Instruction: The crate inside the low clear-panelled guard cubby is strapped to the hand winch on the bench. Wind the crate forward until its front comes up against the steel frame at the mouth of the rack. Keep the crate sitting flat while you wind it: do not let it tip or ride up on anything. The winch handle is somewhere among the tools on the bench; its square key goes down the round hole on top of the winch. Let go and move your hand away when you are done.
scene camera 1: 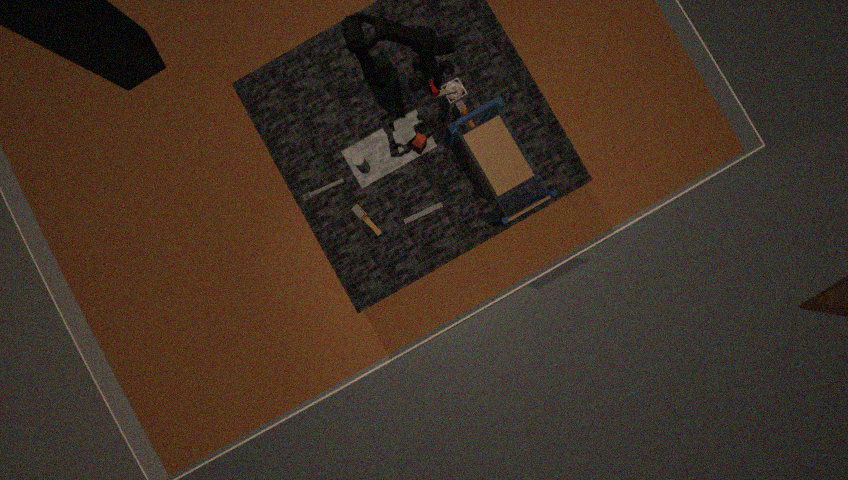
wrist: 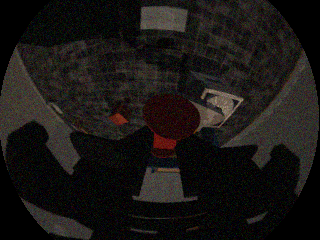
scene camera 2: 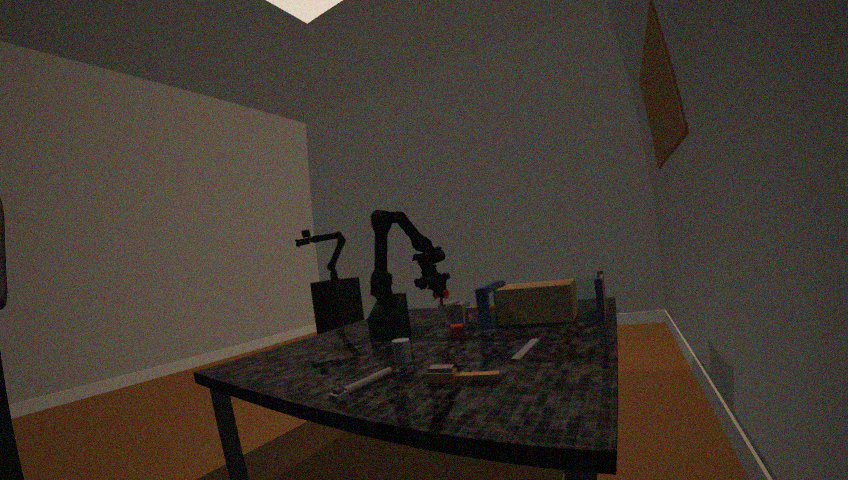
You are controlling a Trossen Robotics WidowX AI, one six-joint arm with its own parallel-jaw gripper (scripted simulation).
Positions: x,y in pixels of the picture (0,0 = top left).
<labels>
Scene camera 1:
my gripper: 434,94
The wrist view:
my gripper: 164,125
winch: 198,85
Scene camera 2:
wooden-handled tool: 443,373
</labels>
